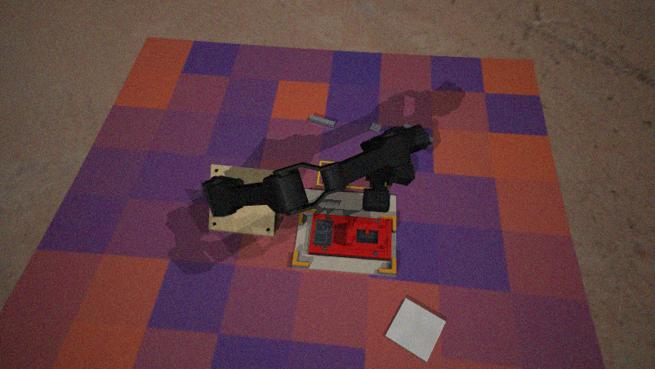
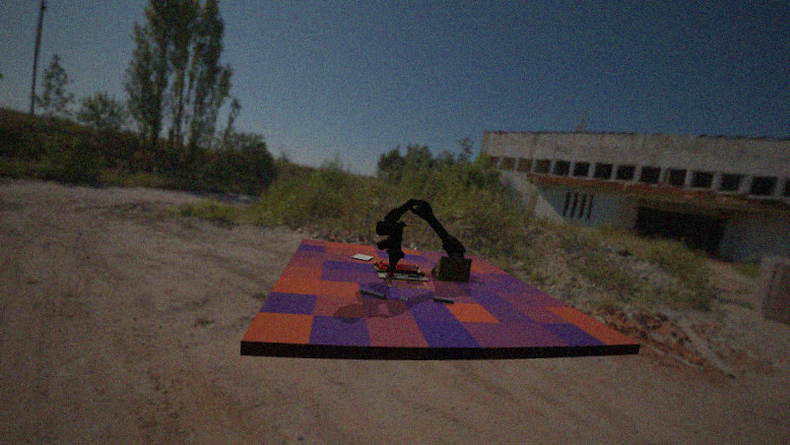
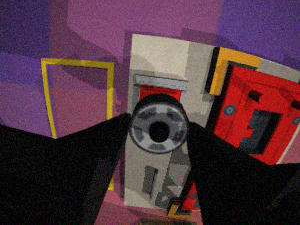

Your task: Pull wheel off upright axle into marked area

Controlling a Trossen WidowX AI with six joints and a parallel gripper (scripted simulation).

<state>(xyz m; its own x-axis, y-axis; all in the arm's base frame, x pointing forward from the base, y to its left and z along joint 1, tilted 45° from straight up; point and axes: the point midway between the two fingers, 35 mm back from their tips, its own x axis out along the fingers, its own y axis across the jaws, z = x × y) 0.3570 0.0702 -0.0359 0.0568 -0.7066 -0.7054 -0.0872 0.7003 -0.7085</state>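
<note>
Right now the upright axle is 1 cm below my gripper tip. Also, from my gripper tip: small grey bar 26 cm to the left, 10 cm ahead, 4 cm below; wheel right at my gripper tip.
</note>
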